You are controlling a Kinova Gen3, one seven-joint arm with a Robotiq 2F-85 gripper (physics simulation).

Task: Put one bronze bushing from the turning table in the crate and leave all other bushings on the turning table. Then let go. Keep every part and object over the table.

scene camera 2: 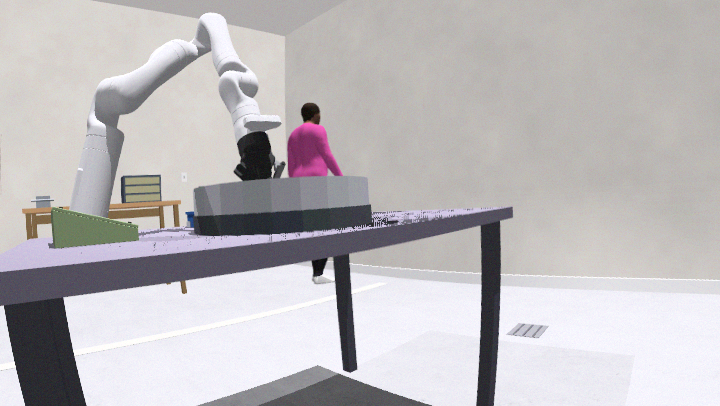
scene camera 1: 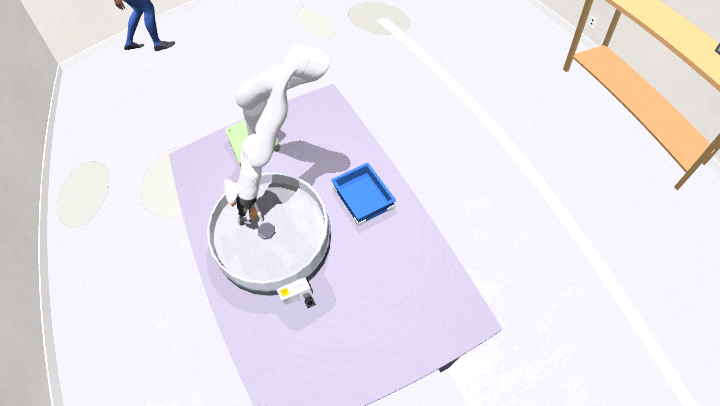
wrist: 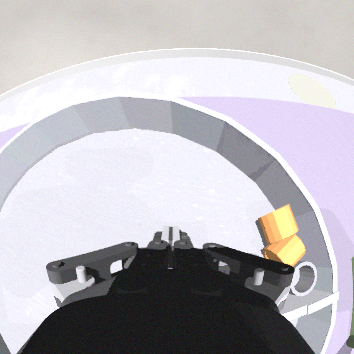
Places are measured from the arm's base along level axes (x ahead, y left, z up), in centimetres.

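Pixels of known places: gripper, fingertip midpoint: (scene camera 1: 240,223) (wrist: 170,236); arm's base, link origin: (scene camera 2: 88,216).
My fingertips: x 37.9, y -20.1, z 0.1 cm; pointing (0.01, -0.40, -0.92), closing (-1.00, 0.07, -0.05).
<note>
For each thing: its top centre in the pictures, then the offset to it from my fingertips. "spot": a spot on its surface instead.
- pale ring, top centre: (wrist: 303,278) dz +2.3, dx -11.5, dy +5.7 cm
- orange-brown piece, top centre: (scene camera 1: 252,210) dz +2.9, dx -0.6, dy +5.9 cm
- blue crate, top centre: (scene camera 1: 363,189) dz -0.6, dx +7.5, dy +43.8 cm
- dark grey hub, top centre: (scene camera 1: 266,230) dz +0.5, dx +7.3, dy +7.4 cm
- white box with a yellow patch, surface spot: (scene camera 1: 298,288) spot: dz +0.3, dx +31.3, dy +8.7 cm
The turning table (scene camera 1: 297,247) (scene camera 2: 312,194) (wrist: 125,200) is a round, pale grey dish with a raised wall. My gripper (scene camera 1: 242,220) (wrist: 170,236) is shut and empty, low inside the wall; its fingertips are hidden behind the wall in scene camera 2. In the wrist view, two bronze bushings (wrist: 279,224) (wrist: 286,250) lie touching by the wall, right of the fingers. A pale ring (wrist: 315,280) is beside them. In scene camera 1, one orange-brown piece (scene camera 1: 253,212) shows right beside the gripper, another (scene camera 1: 232,203) at the left wall. The blue crate (scene camera 1: 363,196) is empty.
A dark grey hub (scene camera 1: 266,230) stands at the dish's middle, close to the gripper. A green wedge (scene camera 1: 235,138) (scene camera 2: 90,230) lies near the arm's base. A white box with a yellow patch (scene camera 1: 298,288) sits at the dish's front edge. A person (scene camera 2: 308,151) stands beyond the table.
</note>
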